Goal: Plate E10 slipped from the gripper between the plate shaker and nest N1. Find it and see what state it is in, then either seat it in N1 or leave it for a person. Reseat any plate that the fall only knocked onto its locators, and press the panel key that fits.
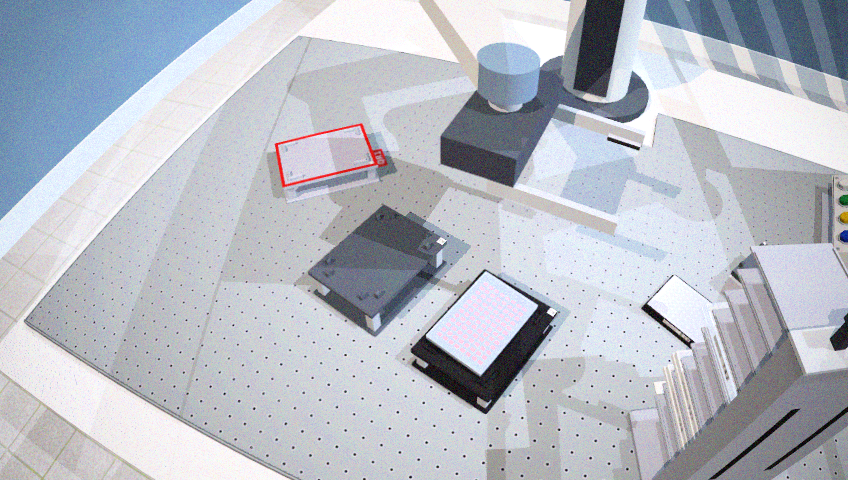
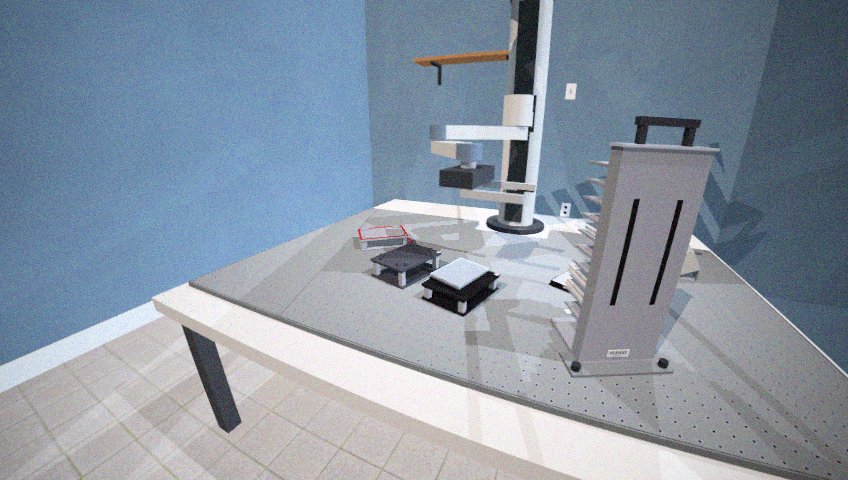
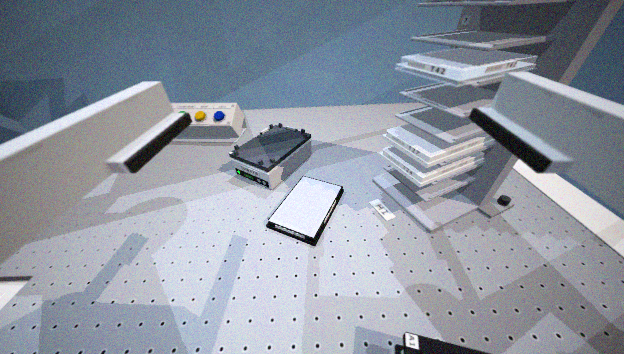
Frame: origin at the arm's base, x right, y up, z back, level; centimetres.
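Seen in the pictures: gripper, fingertip midpoint: (image 1: 631, 179) (image 2: 529, 193) (image 3: 325, 98); arm's base, origin of the base link: (image 1: 592, 90) (image 2: 514, 225).
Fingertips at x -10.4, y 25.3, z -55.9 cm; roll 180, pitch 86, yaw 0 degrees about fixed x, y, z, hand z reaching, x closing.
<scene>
Offsets run from my fingertips to a thing's top centre. "*": to the spot under its first point.
A flat plate-like thing @(dx -15.2, dy -22.6, dz +1.9 cm) (image 1: 678, 306) (image 3: 307, 207) with white top and black rim lies on the table by the shaker @(* dx -26.8, dy -18.5, dz +8.7 cm) (image 3: 272, 147); its side label is unreadable, so I cannot confirm it is E10. The shaker's top is bare. The dark grey nest @(dx +30.3, dy -17.7, dz -7.9 cm) (image 1: 371, 261) (image 2: 404, 258) is empty. A white plate with pink wells @(dx +12.9, dy -17.5, dz -13.0 cm) (image 1: 483, 321) (image 2: 461, 273) is on the black nest @(dx +12.3, dy -19.1, dz -13.1 cm) (image 1: 487, 389) (image 2: 462, 296); whether it sits inside its locators I cannot tell. My gripper (image 1: 629, 183) (image 2: 528, 192) (image 3: 325, 98) is open and empty, high above the table. The key panel @(dx -44.6, dy -15.6, dz +30.8 cm) (image 3: 212, 131) shows yellow and blue keys.
A red-outlined nest @(dx +49.6, dy -19.4, dz +10.1 cm) (image 1: 327, 154) (image 2: 382, 232), empty, stands at the back left. A tall plate tower (image 1: 755, 356) (image 2: 645, 255) holding several plates stands at the right, with an H1 label @(* dx -14.1, dy -23.8, dz -10.6 cm) (image 3: 382, 209) beside it. The arm column (image 1: 604, 47) (image 2: 523, 118) stands at the back.
</scene>
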